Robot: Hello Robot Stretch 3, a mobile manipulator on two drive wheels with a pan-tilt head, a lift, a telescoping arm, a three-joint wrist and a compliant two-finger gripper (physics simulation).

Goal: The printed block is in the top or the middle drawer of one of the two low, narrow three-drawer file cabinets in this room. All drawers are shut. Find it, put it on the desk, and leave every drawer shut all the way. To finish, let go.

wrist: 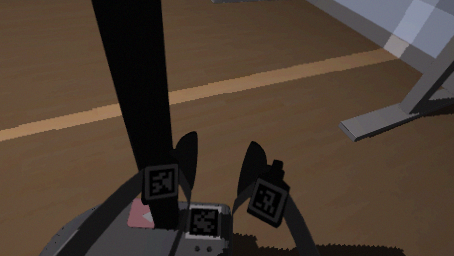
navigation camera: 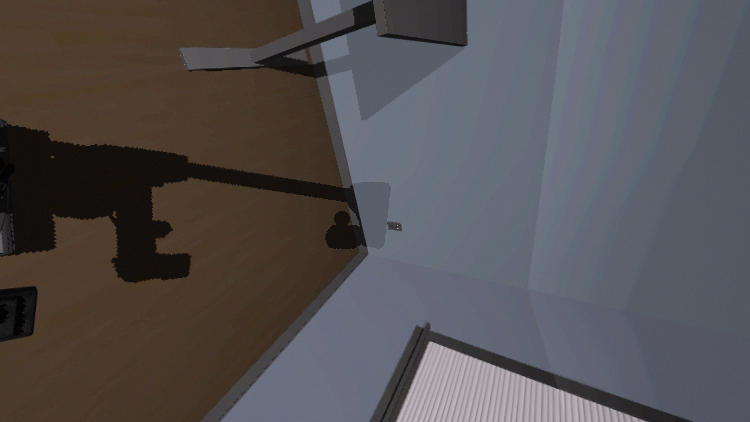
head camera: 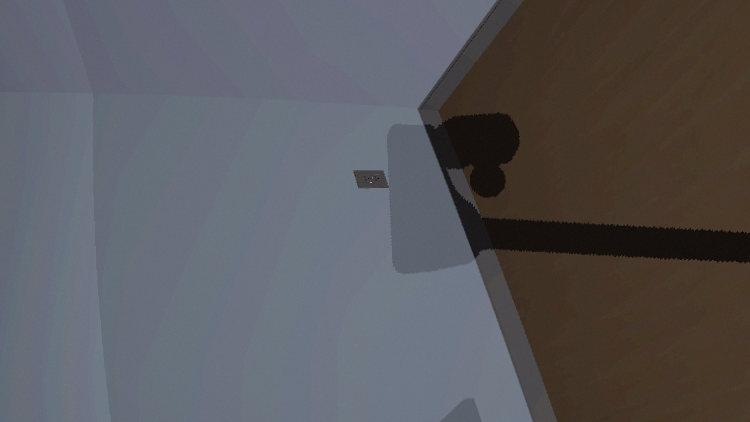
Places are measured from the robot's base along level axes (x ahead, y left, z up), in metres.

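Where they show: gripper, fingertip midpoint: [wrist: 221, 155].
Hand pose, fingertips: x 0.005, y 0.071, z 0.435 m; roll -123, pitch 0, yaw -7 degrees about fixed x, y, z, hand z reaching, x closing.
Note:
After its pixels a point has its place.
My gripper [wrist: 221, 155] @(x 0.005, y 0.071, z 0.435 m) is open in the wrist view, with floor showing between its fingertips. The desk shows in part in the navigation view: a corner of its grey top [navigation camera: 424, 20] @(x 0.703, y 0.526, z 0.950 m) at the upper edge, with a slanting leg and a foot on the floor. In the wrist view a foot of the desk [wrist: 375, 121] @(x 0.602, y 0.577, z 0.025 m) stands at the right, well apart from the fingers. The file cabinets and the printed block do not show in these views.
A room corner with a wall outlet [head camera: 370, 179] @(x 1.681, y -0.225, z 0.404 m) [navigation camera: 394, 226] @(x 1.681, y -0.227, z 0.400 m) is ahead of the cameras. A window with a blind [navigation camera: 493, 388] @(x 1.206, y -0.816, z 1.196 m) is at lower right in the navigation view. A dark object [navigation camera: 18, 313] shows at its left edge. The robot's shadow falls on floor and wall.

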